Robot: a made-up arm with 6 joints. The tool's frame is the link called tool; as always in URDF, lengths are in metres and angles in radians. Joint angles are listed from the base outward. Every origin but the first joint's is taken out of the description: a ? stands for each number. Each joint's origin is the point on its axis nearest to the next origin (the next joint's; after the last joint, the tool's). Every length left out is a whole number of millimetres.
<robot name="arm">
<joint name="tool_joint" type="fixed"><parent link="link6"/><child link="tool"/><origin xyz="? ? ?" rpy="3.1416 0 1.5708"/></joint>
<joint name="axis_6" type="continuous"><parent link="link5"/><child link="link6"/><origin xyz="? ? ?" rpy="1.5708 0 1.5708"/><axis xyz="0 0 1"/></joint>
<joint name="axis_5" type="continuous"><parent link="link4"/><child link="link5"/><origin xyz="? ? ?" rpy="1.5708 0 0"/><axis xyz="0 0 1"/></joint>
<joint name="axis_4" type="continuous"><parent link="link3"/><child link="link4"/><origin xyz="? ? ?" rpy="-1.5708 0 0"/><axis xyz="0 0 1"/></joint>
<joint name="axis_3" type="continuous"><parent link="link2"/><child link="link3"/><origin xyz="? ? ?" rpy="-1.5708 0 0"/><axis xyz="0 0 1"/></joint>
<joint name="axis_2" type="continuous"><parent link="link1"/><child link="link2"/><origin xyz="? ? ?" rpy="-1.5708 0 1.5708"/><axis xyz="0 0 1"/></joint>
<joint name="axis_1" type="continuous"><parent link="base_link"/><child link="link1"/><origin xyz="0.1 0 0.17" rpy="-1.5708 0 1.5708"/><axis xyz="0 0 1"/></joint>
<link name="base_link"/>
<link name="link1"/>
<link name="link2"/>
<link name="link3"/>
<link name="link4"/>
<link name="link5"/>
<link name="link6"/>
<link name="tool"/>
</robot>
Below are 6 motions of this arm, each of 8 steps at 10 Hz.
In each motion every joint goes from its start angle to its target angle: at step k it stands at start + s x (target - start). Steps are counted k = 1, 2, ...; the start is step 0. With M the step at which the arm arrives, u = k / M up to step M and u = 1 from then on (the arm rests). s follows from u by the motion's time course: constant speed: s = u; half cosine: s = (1 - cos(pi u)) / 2; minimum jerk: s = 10 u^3 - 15 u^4 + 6 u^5.
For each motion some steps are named. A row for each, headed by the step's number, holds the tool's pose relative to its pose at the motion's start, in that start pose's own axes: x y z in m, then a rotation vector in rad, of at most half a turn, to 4 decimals.
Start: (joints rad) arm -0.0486 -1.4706 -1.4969 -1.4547 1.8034 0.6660
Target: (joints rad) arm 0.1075 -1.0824 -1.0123 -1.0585 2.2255 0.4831
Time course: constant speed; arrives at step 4
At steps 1, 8:
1: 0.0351 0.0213 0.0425 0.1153 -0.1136 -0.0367
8: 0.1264 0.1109 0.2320 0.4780 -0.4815 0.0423

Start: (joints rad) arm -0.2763 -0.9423 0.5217 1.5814 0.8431 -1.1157
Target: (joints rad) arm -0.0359 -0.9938 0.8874 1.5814 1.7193 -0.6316
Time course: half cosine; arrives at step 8
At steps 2, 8:
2: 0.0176 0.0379 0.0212 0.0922 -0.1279 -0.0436
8: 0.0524 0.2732 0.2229 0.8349 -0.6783 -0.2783

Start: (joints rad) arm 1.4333 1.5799 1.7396 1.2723 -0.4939 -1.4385
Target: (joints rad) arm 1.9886 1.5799 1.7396 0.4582 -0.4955 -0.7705
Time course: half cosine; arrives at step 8
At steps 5, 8:
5: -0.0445 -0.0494 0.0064 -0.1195 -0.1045 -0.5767
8: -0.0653 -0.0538 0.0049 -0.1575 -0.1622 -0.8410

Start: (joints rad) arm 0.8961 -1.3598 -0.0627 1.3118 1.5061 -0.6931
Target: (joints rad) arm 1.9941 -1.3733 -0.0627 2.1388 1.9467 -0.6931
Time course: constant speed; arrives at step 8
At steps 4, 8:
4: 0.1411 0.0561 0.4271 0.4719 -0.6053 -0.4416
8: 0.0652 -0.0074 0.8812 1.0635 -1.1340 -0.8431

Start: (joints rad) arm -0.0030 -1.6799 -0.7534 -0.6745 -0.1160 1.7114
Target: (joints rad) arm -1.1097 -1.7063 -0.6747 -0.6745 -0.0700 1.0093
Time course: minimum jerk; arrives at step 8
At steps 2, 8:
2: -0.0622 0.0280 0.0624 0.0769 0.0628 0.1330
8: -0.4545 -0.0882 0.7289 0.9073 0.3692 1.2811

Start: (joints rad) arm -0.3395 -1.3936 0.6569 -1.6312 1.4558 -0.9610
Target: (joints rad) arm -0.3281 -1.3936 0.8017 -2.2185 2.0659 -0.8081
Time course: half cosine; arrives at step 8
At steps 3, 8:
3: 0.0738 0.0155 0.0161 0.0676 -0.1716 0.1357
8: 0.1757 0.0995 0.0681 0.3209 -0.4210 0.4664

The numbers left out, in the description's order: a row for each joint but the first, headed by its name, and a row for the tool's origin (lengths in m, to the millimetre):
tool: -0.13 0.01 0
axis_6: 0.26 0.08 0
axis_5: 0.09 -0.05 0
axis_4: 0.07 0.26 0
axis_3: -0.05 0.38 0
axis_2: 0.03 0.33 0

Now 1 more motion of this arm.
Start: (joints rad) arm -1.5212 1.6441 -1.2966 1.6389 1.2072 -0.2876
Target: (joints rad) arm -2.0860 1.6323 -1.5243 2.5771 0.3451 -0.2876
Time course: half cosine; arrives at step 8
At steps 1, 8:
1: -0.0102 -0.0089 0.0007 -0.0222 0.0190 -0.0561
8: -0.3019 0.1260 0.1380 -0.1902 1.0307 -1.1980

